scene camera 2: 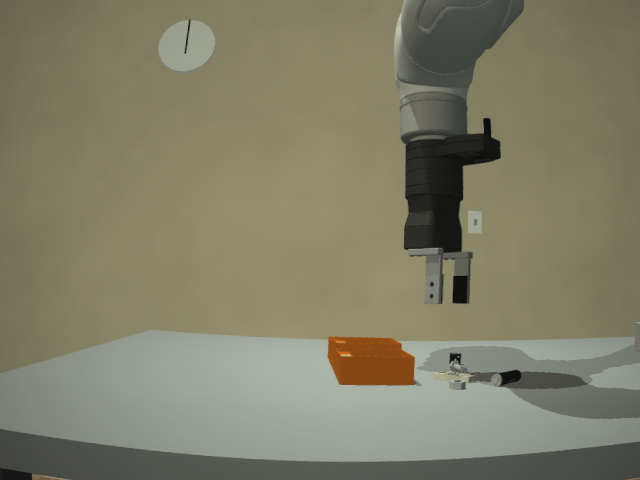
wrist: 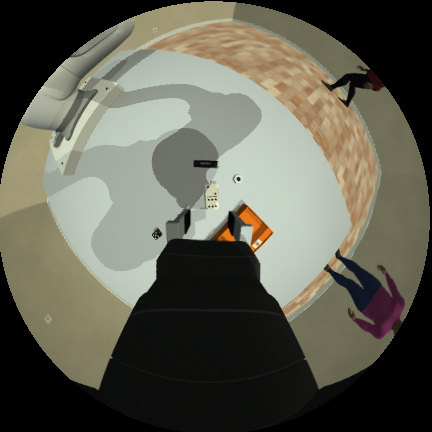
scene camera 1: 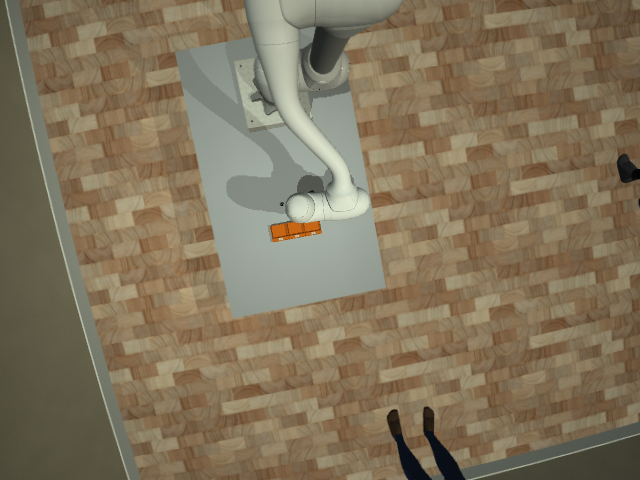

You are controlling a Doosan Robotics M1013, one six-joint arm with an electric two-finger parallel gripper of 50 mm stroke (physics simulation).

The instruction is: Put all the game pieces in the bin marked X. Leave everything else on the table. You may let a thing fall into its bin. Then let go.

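Places are measured from the arm's base along level axes (x ahead, y left, z up), in metres.
Where they show: gripper, fingertip midpoint: (scene camera 2: pixel 447 303) (wrist: pixel 208 217).
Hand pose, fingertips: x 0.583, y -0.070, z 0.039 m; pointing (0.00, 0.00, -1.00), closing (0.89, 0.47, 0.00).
After its pixels a point has its place.
My gripper (scene camera 2: pixel 447 299) @(z 0.039, x 0.583, y -0.070 m) (wrist: pixel 208 217) @(z 0.039, x 0.583, y -0.070 m) is open and empty, high above the table. In the wrist view a pale domino (wrist: pixel 212 196) @(z -0.046, x 0.578, y -0.048 m) (scene camera 2: pixel 445 376) @(z -0.048, x 0.591, y -0.048 m) lies just ahead of the fingertips. A black die with white dots (wrist: pixel 156 234) @(z -0.037, x 0.513, y -0.177 m) (scene camera 2: pixel 454 357) @(z -0.042, x 0.516, y -0.174 m) (scene camera 1: pixel 281 204) @(z -0.037, x 0.512, y -0.181 m) lies apart, left of the fingers in the wrist view. The orange three-compartment bin row (scene camera 1: pixel 295 229) @(z -0.045, x 0.657, y -0.161 m) (scene camera 2: pixel 376 369) @(z -0.035, x 0.684, y -0.035 m) (wrist: pixel 266 233) @(z -0.025, x 0.713, y -0.053 m) stands beside the pieces. Its label letters are too small to read, so X cannot be made out. Part of the row is hidden behind the gripper in the wrist view.
A black cylinder (scene camera 2: pixel 506 377) @(z -0.043, x 0.541, y 0.012 m) (wrist: pixel 205 163) @(z -0.039, x 0.534, y 0.000 m) and a grey nut (scene camera 2: pixel 457 384) @(z -0.047, x 0.607, y 0.016 m) (wrist: pixel 237 178) @(z -0.044, x 0.602, y 0.008 m) lie near the domino. A pale bolt (scene camera 2: pixel 458 366) @(z -0.045, x 0.545, y -0.103 m) shows near the domino and the die in scene camera 2. The robot base (scene camera 1: pixel 248 118) @(z 0.002, x 0.072, y -0.176 m) stands on the table (scene camera 1: pixel 305 279) @(z -0.053, x 0.922, y -0.209 m).
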